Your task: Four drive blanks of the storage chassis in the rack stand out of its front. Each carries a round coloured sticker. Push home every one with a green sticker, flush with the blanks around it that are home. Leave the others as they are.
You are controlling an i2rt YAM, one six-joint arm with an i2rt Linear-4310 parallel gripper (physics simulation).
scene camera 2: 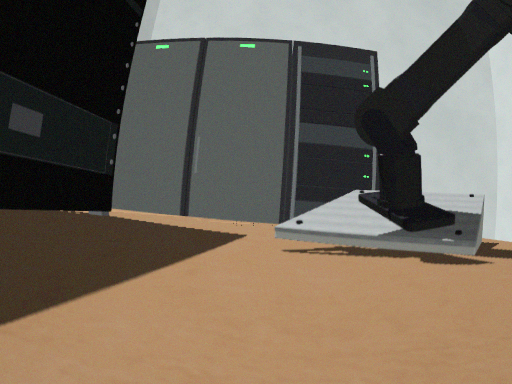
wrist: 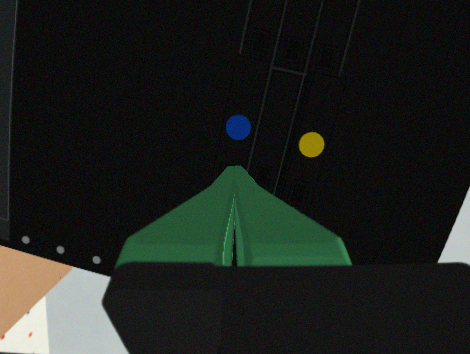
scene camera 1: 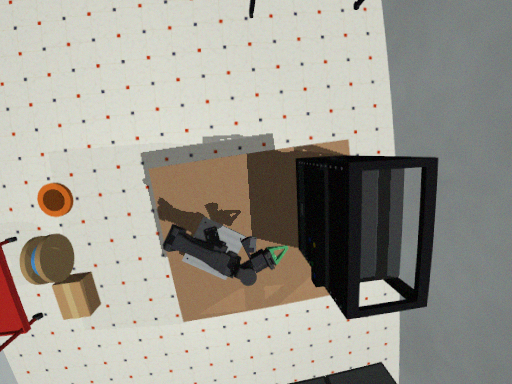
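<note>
The black rack (scene camera 1: 354, 240) (scene camera 2: 120, 75) (wrist: 42, 246) stands right of the arm in scene camera 1. In the wrist view, a blank with a blue sticker (wrist: 238, 127) and one with a yellow sticker (wrist: 311, 144) show on the dark chassis front, with a narrow blank (wrist: 278, 110) between them. How far they stand out is too dark to tell. No green sticker shows in the wrist view; the fingers cover part of the front. A small green speck (scene camera 1: 311, 263) shows at the rack front. My gripper (scene camera 1: 287, 247) (wrist: 234, 177) is shut and empty, its tips in front of the chassis, below the blue sticker in the wrist view.
The arm's base plate (scene camera 2: 330, 225) stands on the brown table top (scene camera 1: 200, 300) (scene camera 2: 250, 310). Grey cabinets (scene camera 2: 240, 130) stand behind in scene camera 2. An orange ring-shaped thing (scene camera 1: 42, 200), a cardboard box (scene camera 1: 77, 297) and a red cart (scene camera 1: 10, 300) are at the far left.
</note>
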